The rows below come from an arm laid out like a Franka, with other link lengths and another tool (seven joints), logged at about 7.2 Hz.
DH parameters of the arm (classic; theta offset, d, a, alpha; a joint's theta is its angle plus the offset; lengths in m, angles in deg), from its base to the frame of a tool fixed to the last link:
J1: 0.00 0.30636 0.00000 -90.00
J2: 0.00 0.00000 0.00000 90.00
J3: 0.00 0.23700 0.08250 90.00
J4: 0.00 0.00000 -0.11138 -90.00
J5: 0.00 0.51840 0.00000 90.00
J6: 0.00 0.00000 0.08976 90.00
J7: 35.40 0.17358 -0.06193 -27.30
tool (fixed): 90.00 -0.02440 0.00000 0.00
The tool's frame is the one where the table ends.
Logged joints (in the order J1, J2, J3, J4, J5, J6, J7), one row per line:
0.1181 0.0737 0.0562 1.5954 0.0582 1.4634 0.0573
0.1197 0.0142 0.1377 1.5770 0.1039 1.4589 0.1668
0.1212 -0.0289 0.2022 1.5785 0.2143 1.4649 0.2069
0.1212 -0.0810 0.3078 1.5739 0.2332 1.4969 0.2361
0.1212 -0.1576 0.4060 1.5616 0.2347 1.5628 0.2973
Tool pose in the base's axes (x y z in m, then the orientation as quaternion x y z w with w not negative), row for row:
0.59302 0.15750 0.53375 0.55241 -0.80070 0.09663 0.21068
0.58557 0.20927 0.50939 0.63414 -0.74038 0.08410 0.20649
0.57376 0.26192 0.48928 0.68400 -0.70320 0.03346 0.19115
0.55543 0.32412 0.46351 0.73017 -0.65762 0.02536 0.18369
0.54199 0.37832 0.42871 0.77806 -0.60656 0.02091 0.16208
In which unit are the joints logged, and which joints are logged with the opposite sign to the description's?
The joints are logged in radians. Opposite sign: J2, J4, J7.
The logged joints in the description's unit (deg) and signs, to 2 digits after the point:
6.77 -4.22 3.22 -91.41 3.33 83.85 -3.28
6.86 -0.81 7.89 -90.36 5.95 83.59 -9.56
6.94 1.66 11.59 -90.44 12.28 83.93 -11.85
6.94 4.64 17.64 -90.18 13.36 85.77 -13.53
6.94 9.03 23.26 -89.47 13.45 89.54 -17.03

